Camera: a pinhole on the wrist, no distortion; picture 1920 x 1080 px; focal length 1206.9 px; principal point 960.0 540.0 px. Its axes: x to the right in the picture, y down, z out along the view. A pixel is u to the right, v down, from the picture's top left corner.
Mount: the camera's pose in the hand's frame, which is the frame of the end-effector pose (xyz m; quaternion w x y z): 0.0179 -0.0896 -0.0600 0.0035 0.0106 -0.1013 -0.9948
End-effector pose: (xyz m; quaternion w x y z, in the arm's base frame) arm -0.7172 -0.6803 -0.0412 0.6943 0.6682 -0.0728 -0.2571
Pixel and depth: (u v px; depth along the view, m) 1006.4 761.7 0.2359
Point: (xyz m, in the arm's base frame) -0.8157 -0.8398 -0.1065
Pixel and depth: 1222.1 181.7 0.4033
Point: -0.8943 -0.9223 0.1121
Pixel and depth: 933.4 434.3 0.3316
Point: -0.8156 -0.9192 -0.0150
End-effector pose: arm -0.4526 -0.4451 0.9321 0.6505 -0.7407 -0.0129 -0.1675
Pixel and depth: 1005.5 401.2 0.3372
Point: -0.3903 -0.1934 0.8904
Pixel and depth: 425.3 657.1 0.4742
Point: -0.1592 -0.0782 0.9847
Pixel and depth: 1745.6 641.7 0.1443
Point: -0.5257 -0.3389 0.9735
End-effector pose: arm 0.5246 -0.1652 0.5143 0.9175 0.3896 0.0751 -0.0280
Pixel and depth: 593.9 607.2 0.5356
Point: 0.7451 -0.5113 0.8053
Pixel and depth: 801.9 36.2 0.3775
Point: 0.6301 -0.2672 0.7965
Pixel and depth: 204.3 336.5 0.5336
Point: 0.9244 -0.4114 0.8467
